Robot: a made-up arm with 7 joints. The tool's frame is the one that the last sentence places.
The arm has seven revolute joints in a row. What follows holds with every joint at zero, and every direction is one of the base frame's.
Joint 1 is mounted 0.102 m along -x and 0.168 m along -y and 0.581 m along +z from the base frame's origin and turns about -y.
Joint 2 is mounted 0.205 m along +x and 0.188 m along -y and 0.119 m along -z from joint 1 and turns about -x.
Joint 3 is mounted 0.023 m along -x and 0.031 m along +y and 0.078 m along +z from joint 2 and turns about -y.
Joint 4 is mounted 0.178 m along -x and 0.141 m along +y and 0.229 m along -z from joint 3 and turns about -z.
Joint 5 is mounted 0.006 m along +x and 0.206 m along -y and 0.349 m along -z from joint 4 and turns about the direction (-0.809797, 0.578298, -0.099).
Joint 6 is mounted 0.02 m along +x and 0.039 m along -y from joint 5 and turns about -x.
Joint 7 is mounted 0.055 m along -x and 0.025 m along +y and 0.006 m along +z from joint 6 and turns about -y.
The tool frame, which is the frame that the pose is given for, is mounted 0.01 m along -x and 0.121 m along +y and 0.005 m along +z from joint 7; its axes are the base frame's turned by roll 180, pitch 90 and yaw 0 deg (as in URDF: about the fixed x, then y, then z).
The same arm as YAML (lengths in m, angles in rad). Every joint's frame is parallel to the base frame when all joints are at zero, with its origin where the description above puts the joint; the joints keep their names.
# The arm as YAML. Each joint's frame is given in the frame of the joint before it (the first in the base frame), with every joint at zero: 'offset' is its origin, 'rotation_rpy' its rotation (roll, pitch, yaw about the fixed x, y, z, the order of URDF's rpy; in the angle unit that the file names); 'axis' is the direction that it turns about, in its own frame. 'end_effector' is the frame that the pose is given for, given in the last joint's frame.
length_unit: m
angle_unit: rad
chain:
  - id: joint 1
    offset: [-0.102, -0.168, 0.581]
    rotation_rpy: [0.0, 0.0, 0.0]
    axis: "-y"
  - id: joint 2
    offset: [0.205, -0.188, -0.119]
    rotation_rpy: [0.0, 0.0, 0.0]
    axis: "-x"
  - id: joint 3
    offset: [-0.023, 0.031, 0.078]
    rotation_rpy: [0.0, 0.0, 0.0]
    axis: "-y"
  - id: joint 4
    offset: [-0.178, 0.141, -0.229]
    rotation_rpy: [0.0, 0.0, 0.0]
    axis: "-z"
  - id: joint 5
    offset: [0.006, -0.206, -0.349]
    rotation_rpy: [0.0, 0.0, 0.0]
    axis: [-0.809797, 0.578298, -0.099]
  - id: joint 6
    offset: [0.02, -0.039, 0.0]
    rotation_rpy: [0.0, 0.0, 0.0]
    axis: "-x"
  - id: joint 7
    offset: [-0.055, 0.025, 0.006]
    rotation_rpy: [0.0, 0.0, 0.0]
    axis: "-y"
end_effector:
  offset: [-0.01, 0.121, 0.005]
  rotation_rpy: [3.1416, 1.5708, 0.0]

